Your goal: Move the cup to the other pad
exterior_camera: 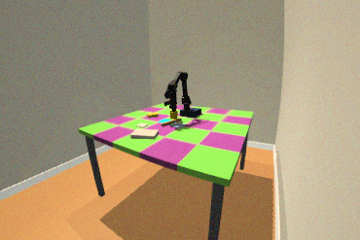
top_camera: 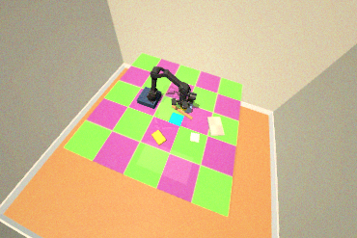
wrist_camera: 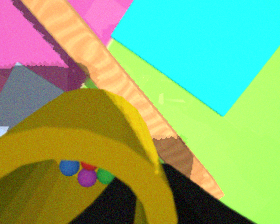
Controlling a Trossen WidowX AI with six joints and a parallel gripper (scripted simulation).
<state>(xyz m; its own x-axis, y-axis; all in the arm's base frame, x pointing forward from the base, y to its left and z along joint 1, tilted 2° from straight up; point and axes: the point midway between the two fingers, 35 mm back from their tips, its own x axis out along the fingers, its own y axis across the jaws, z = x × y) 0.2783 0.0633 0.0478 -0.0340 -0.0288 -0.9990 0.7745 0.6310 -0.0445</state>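
The cyan pad lies 90 mm to the right of my gripper tip, 90 mm below it and 10 mm ahead of it. From my gripper tip the other things lie so: brown wooden piece (80 mm below, 20 mm ahead, 10 mm to the right); pale square pad (240 mm ahead, 170 mm to the right, 80 mm below); mustard-yellow cup (20 mm to the left, 20 mm ahead).
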